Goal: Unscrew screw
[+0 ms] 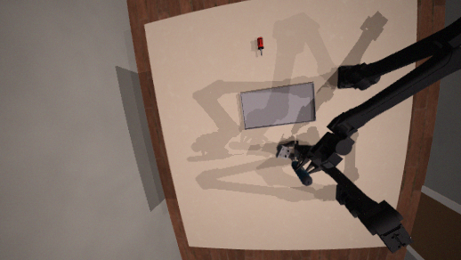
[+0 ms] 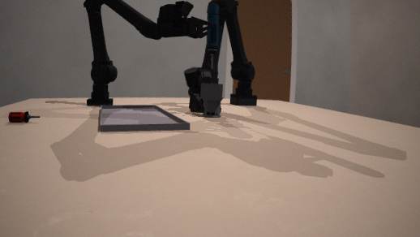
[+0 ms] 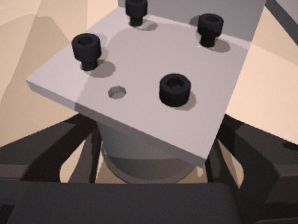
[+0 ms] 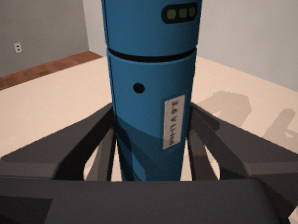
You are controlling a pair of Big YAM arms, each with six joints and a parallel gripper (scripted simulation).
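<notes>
Now: left hand 1 cm below the grey joint module. The rest, counted from my left hand: grey bracket (5 cm above); then screwdriver bit (2 cm behind, 16 cm above); then shallow grey tray (1 cm ahead, 26 cm to the right, 2 cm below).
</notes>
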